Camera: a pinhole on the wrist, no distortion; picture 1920 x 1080 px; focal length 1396.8 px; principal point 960.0 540.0 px. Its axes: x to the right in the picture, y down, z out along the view. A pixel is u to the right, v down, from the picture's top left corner.
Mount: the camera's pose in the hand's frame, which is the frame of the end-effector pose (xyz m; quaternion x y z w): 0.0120 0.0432 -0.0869 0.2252 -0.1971 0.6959 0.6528
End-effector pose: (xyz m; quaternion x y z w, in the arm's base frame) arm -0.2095 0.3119 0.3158 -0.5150 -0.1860 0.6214 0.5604
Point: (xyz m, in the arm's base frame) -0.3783 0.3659 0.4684
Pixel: 1412.8 856.3
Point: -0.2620 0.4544 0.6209
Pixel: 704.2 715.0
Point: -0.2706 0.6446 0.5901
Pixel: 752.1 190.8
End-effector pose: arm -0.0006 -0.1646 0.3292 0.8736 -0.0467 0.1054 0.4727
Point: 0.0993 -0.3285 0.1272
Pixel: 1282.0 464.0
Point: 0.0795 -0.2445 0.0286
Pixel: 868.4 636.7
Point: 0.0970 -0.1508 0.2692
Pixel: 709.3 56.8
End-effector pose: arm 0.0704 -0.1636 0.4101 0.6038 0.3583 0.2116 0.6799
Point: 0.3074 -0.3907 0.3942
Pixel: 1641.6 650.2
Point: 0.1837 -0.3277 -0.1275
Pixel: 152.8 484.2
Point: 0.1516 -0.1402 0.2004
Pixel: 264.0 36.7
